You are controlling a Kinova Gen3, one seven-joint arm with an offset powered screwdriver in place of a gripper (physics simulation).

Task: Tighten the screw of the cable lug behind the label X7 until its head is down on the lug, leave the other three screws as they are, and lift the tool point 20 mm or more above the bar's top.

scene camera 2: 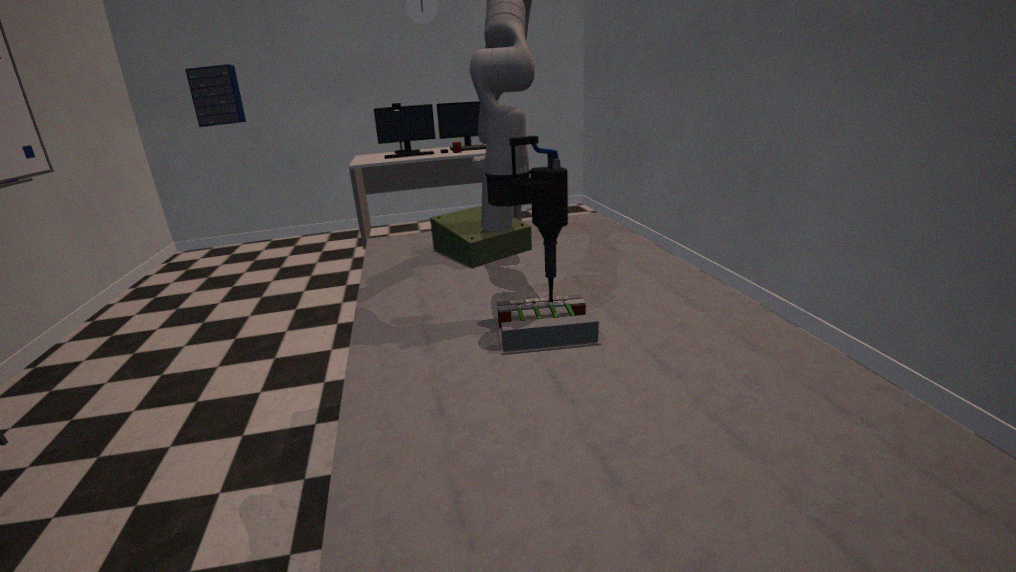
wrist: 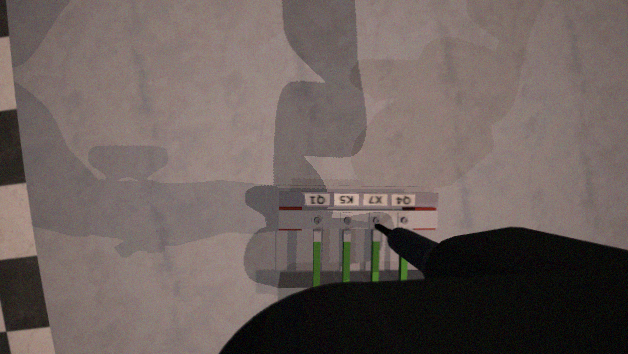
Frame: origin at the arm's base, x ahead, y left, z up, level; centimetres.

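Where they show: hand, tool point: (scene camera 2: 551,305) (wrist: 376,225); arm's base, link origin: (scene camera 2: 496,225).
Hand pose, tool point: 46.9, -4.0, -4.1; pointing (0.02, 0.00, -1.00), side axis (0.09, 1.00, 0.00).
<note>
Things, the pixels of their top centre, and the offset from my tool point, as dx, dy, dz. "pt": a spot on its surface instead.
- black screwdriver tool, top centre: (wrist: 400,240) (scene camera 2: 550,275) -0.1, +0.0, +6.6
- X7 screw, top centre: (wrist: 377,221) -0.8, -0.1, +1.0
- X7 label, top centre: (wrist: 375,199) -2.9, +0.4, +0.2
- green cable, surface spot: (wrist: 375,257) pt +3.1, -1.0, +0.9
- Q1, top centre: (wrist: 317,221) -2.2, -6.3, +0.9
- K5, top centre: (wrist: 347,221) -1.5, -3.2, +1.0
- Q4, top centre: (wrist: 405,220) +0.0, +3.1, +0.9
The black screwdriver tool (scene camera 2: 551,301) (wrist: 377,226) points down at the bar (scene camera 2: 504,305) (wrist: 425,220). In the wrist view its tip shows at the cable-side edge of the X7 screw (wrist: 375,219), not over the head's centre. Whether it touches the screw or bar cannot be told. The X7 label (wrist: 375,200) appears upside down, with a green cable (wrist: 375,257) on the screw's other side. The other screws are Q1 (wrist: 317,220), K5 (wrist: 347,220) and Q4 (wrist: 404,220). Head heights are too small to judge. The tool has no fingers.
A grey panel (scene camera 2: 551,335) stands along the bar's near side in the scene view. The arm's green base (scene camera 2: 462,240) is behind the bar. A desk (scene camera 2: 419,177) with monitors stands farther back, and a wall (scene camera 2: 817,177) runs along the right.
</note>
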